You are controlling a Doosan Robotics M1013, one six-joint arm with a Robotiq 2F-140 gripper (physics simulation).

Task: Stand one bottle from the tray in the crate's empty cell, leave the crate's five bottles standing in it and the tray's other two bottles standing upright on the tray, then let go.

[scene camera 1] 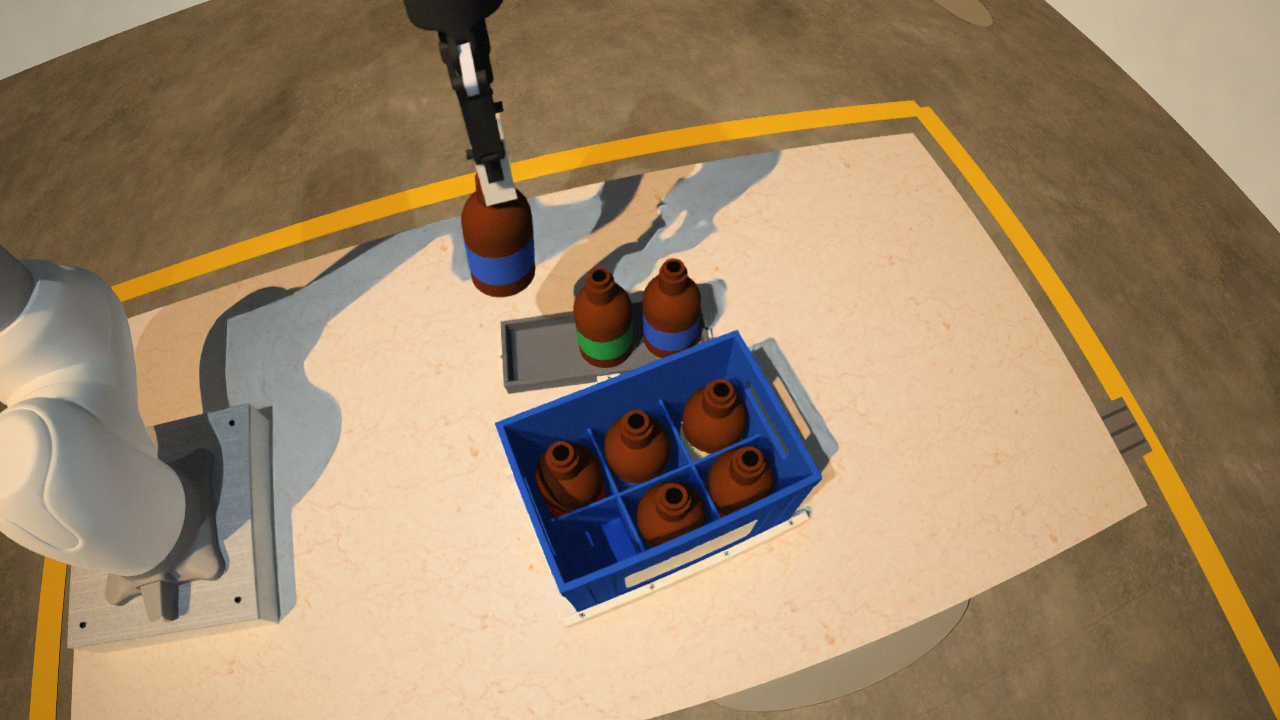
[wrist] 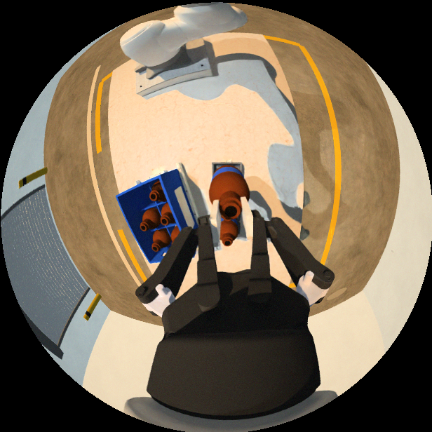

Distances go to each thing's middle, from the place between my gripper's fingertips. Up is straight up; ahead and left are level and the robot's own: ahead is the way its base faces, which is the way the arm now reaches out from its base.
Now: hand 240 mm above the green-banded bottle [scene camera 1: 602, 309], 90 mm short of it and 20 mm to the left of it. Round my hand: pale strip [scene camera 1: 640, 593]: 350 mm to the right, 310 mm below, 70 mm ahead.
